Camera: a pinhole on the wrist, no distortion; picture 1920 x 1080 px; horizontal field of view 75.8 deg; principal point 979.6 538.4 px. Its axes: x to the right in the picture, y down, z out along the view. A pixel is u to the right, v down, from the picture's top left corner.
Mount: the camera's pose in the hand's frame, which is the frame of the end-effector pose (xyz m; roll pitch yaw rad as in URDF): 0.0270 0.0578 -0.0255 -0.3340 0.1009 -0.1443
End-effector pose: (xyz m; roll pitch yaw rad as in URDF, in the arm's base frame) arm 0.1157 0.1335 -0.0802 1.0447 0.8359 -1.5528
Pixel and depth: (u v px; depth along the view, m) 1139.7 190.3 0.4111
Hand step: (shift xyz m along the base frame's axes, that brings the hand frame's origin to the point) -0.3006 -0.2805 0.0791
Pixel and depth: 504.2 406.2 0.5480
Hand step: -0.3517 -0.2606 0.3776
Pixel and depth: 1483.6 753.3 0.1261
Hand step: -0.0114 -0.1666 0.0185
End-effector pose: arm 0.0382 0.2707 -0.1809 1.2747 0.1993 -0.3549
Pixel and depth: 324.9 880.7 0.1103
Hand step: 0.0045 -0.0370 0.1447
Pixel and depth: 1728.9 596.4 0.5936
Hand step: 0.3560 -0.5612 0.2498
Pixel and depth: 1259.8 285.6 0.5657
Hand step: 0.0855 -0.5404 0.2076
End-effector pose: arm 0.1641 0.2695 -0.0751 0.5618 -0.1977 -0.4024
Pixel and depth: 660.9 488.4 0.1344
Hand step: -0.0049 0.0321 0.1422
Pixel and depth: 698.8 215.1 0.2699
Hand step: -0.0758 -0.0396 0.2570
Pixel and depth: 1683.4 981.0 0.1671
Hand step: 0.1348 0.0236 0.1942
